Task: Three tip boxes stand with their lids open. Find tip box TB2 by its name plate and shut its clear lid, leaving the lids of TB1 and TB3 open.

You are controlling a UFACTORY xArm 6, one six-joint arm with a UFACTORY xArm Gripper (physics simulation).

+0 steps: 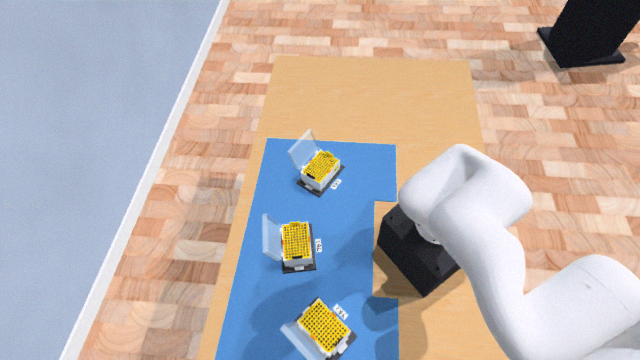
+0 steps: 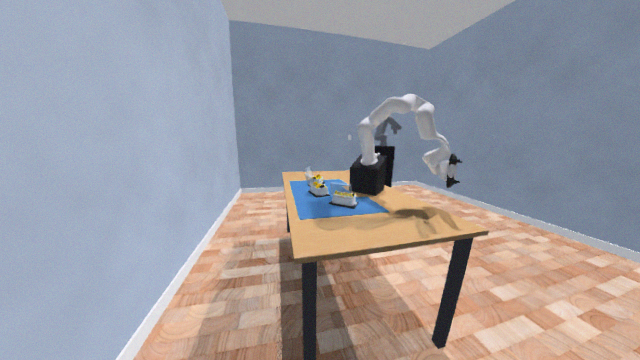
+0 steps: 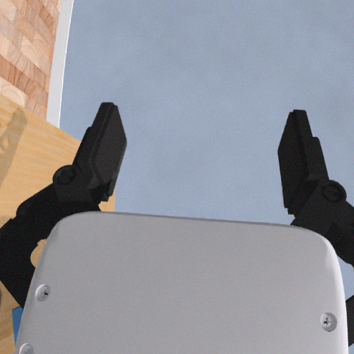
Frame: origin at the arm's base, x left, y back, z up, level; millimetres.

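Seen in the pictures: gripper, between the fingertips: (image 2: 457, 171); arm's base, origin of its link: (image 2: 368, 161).
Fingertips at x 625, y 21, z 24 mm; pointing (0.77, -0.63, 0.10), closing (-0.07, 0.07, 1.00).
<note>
Offsets run from my fingertips to a thing's top centre. "spot": to the spot under its first point. Level surfaces: height alone.
Three white tip boxes with yellow racks have their clear lids raised. The nearest box @(dx -428, dy -335, dz -185 mm) (image 1: 324, 326) (image 2: 344, 200) sits angled; its name plate @(spot: dx -466, dy -294, dz -249 mm) (image 1: 340, 311) is blurred but seems to end in 2, and its lid (image 1: 298, 342) stands open on the wall side. The middle box @(dx -670, dy -412, dz -176 mm) (image 1: 296, 243) has its lid @(spot: dx -672, dy -482, dz -157 mm) (image 1: 271, 237) open on the left. The far box @(dx -943, dy -320, dz -176 mm) (image 1: 320, 169) has its lid (image 1: 303, 149) open on the upper left. The plates of the middle box @(spot: dx -673, dy -346, dz -249 mm) (image 1: 318, 245) and far box @(spot: dx -898, dy -271, dz -249 mm) (image 1: 335, 184) are unreadable. My gripper (image 2: 459, 172) (image 3: 201, 124) is open and empty, out to the right, away from the boxes.
The boxes stand on a blue mat @(dz -251 mm) (image 1: 350, 170) (image 2: 310, 211) on a wooden table @(dz -254 mm) (image 1: 370, 95) (image 2: 330, 242). The arm's black base block (image 1: 420, 260) (image 2: 367, 175) stands right of the mat. The white arm (image 1: 480, 235) (image 2: 425, 120) reaches over the table's right side.
</note>
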